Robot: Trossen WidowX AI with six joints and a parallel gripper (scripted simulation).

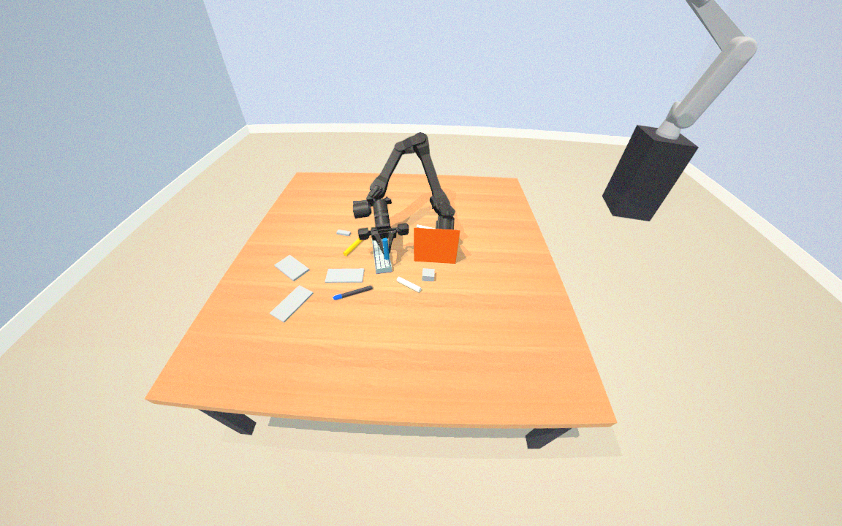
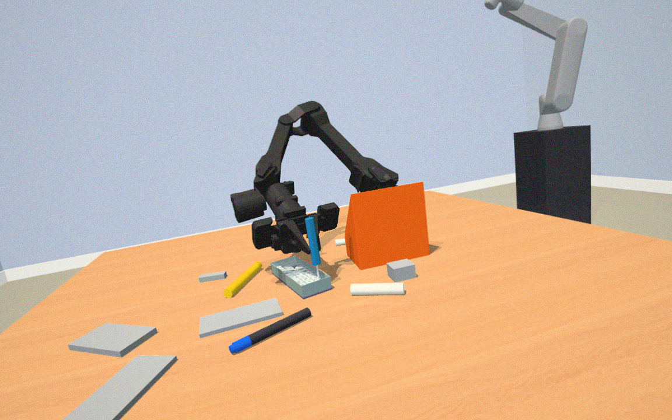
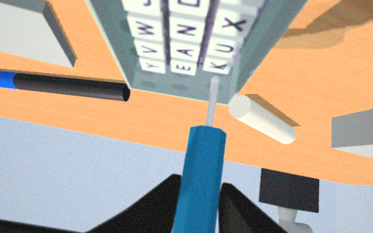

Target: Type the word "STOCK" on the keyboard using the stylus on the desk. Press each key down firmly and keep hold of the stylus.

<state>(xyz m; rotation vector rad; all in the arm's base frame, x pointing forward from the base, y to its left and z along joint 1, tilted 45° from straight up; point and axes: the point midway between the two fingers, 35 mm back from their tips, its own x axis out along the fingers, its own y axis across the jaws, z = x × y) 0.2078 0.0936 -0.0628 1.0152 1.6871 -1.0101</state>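
My gripper tip is now 10 cm past the white cylinder, 7 cm to the right of it and 7 cm above it. The rest, counted from my gripper tip: thin grey tip: 5 cm below; then blue stylus: 1 cm below; then grey cube: 16 cm behind, 2 cm to the left, 6 cm below.
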